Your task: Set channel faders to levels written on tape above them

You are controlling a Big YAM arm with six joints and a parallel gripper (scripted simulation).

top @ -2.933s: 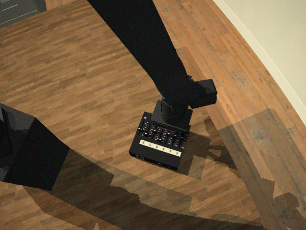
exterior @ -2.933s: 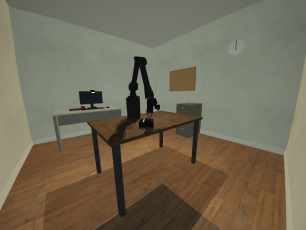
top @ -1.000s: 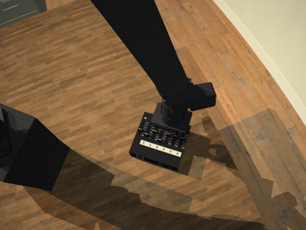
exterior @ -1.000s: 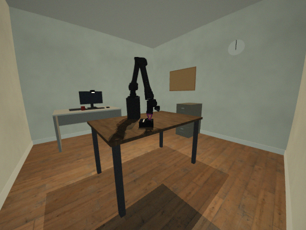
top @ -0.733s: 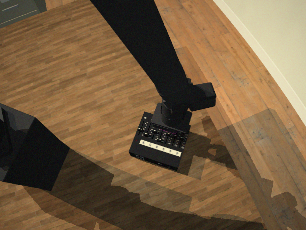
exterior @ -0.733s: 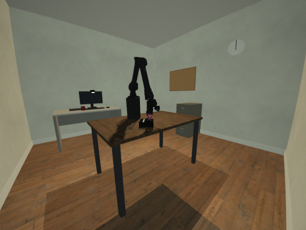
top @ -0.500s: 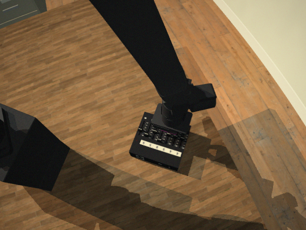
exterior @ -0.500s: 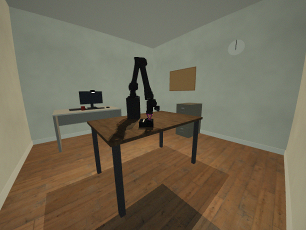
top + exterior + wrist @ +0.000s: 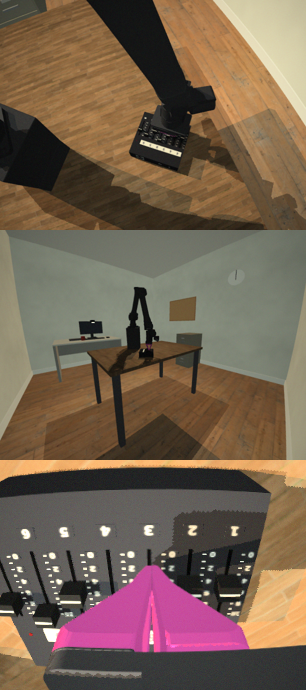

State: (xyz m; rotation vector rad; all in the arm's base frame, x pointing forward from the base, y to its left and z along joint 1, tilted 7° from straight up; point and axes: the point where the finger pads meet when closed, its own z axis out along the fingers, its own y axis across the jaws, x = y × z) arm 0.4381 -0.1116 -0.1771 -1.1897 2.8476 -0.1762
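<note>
The channel 2 fader cap lies 1 cm ahead of my hand and 2 cm to the right of it. From my hand the other things lie so: channel 1 fader cap 2 cm ahead, 4 cm to the right; then channel 3 fader cap 1 cm behind, 1 cm to the right; then channel 4 fader 4 cm behind, 1 cm to the right.
</note>
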